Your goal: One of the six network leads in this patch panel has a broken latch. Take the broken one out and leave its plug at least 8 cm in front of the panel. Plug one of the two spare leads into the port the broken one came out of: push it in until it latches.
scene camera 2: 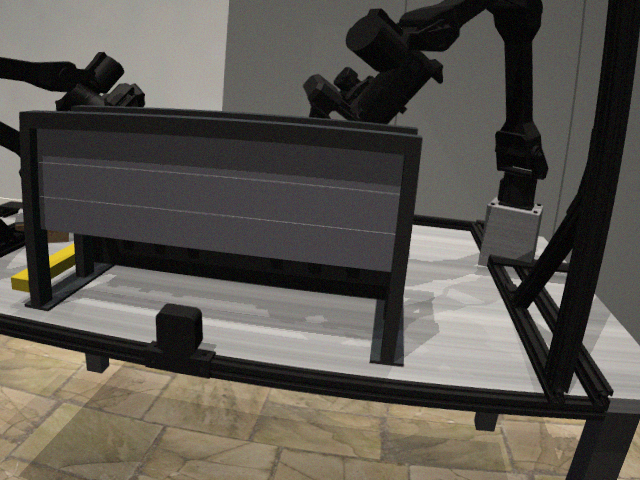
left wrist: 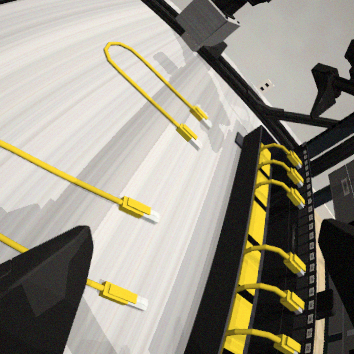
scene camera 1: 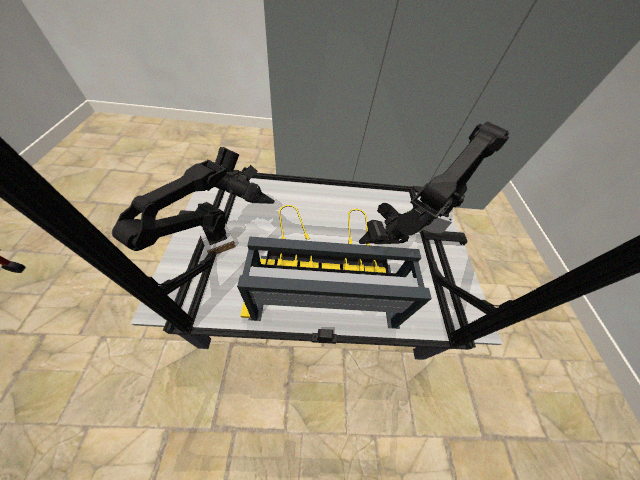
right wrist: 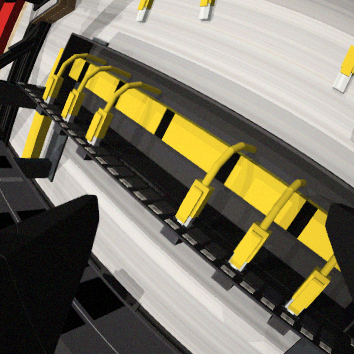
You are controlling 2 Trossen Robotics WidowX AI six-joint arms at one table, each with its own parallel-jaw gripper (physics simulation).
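Pixels of known places: left gripper, fingertip midpoint: [left wrist: 209,236] [scene camera 1: 272,201]; right gripper, fingertip midpoint: [left wrist: 331,127] [scene camera 1: 367,242] [right wrist: 219,212]; left arm's base, link origin: [scene camera 1: 216,235]; right arm's base, link origin: [scene camera 2: 516,205] [left wrist: 221,8].
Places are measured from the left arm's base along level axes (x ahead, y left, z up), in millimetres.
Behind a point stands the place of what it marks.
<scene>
The patch panel [left wrist: 311,245] @(x 260, y -337, z 59 mm) [right wrist: 141,195] @(x 306, y -366, z 58 mm) has two groups of three yellow leads, with plugs such as [left wrist: 295,263] [right wrist: 194,201] seated at its ports. No broken latch can be made out. Two looped spare leads [scene camera 1: 289,207] @(x 336, y 52, z -38 mm) [scene camera 1: 356,210] @(x 601, y -106, z -38 mm) lie on the table behind the panel frame in scene camera 1. Clear-tipped plugs of the spares [left wrist: 135,206] @(x 318, y -136, z -31 mm) [left wrist: 187,132] @(x 466, y -244, z -34 mm) [right wrist: 346,62] @(x 464, y -248, z -31 mm) lie apart from the panel. My left gripper [scene camera 1: 272,200] @(x 218, y -51, z 132 mm) [left wrist: 209,236] @(x 218, y -51, z 132 mm) is open and empty above the table near the left spare. My right gripper [scene camera 1: 363,239] @(x 411, y -361, z 143 mm) [right wrist: 219,212] @(x 411, y -361, z 143 mm) is open and empty above the panel's leads. Scene camera 2 hides both fingertips.
A dark frame [scene camera 1: 336,249] @(x 270, y -373, z 218 mm) [scene camera 2: 222,124] @(x 226, y -496, z 214 mm) surrounds the panel, with upright posts and top bars. A yellow bar [scene camera 2: 49,267] lies at its left end. A yellow cable tray strip [right wrist: 195,145] @(x 320, y -323, z -3 mm) runs along the panel. Black rails [scene camera 2: 310,383] @(x 304, y -599, z -55 mm) edge the table.
</scene>
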